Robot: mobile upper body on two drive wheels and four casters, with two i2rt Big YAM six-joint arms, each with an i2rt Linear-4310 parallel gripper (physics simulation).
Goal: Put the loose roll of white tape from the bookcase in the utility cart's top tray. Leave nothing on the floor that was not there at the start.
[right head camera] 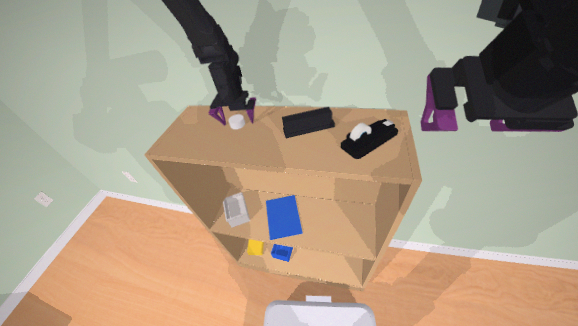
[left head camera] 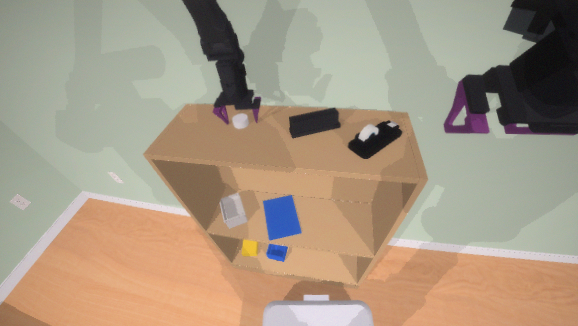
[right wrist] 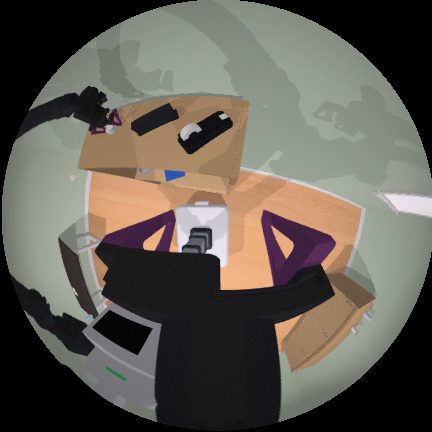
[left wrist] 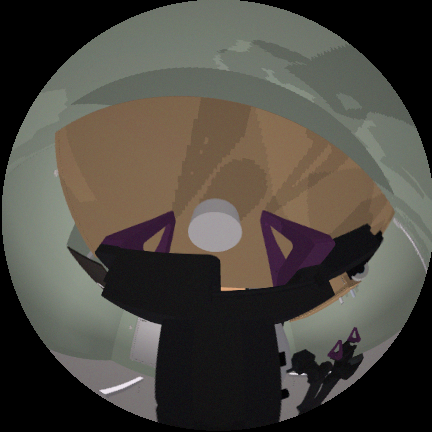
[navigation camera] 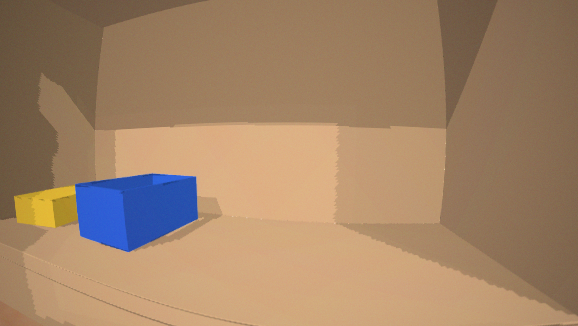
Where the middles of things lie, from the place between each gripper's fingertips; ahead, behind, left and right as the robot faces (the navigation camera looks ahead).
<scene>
I see the black block (right head camera: 320, 119) 23 cm to the right of my left hand, 5 cm behind it and 3 cm above it. Round my left hand: blue book (left head camera: 281, 217) (51 cm below, 8 cm to the right, 6 cm behind); black tape dispenser (right head camera: 363, 139) (40 cm to the right, 11 cm behind, 3 cm above); blue bin (navigation camera: 126, 213) (92 cm below, 3 cm behind, 2 cm to the right).
Now: right hand 220 mm short of the black tape dispenser, 50 mm to the right of it and 180 mm above it. The rest, counted from my right hand: blue book 280 mm ahead, 370 mm to the left, 720 mm below; then black block 280 mm ahead, 220 mm to the left, 190 mm below; then blue bin 300 mm ahead, 430 mm to the left, 1140 mm below.
</scene>
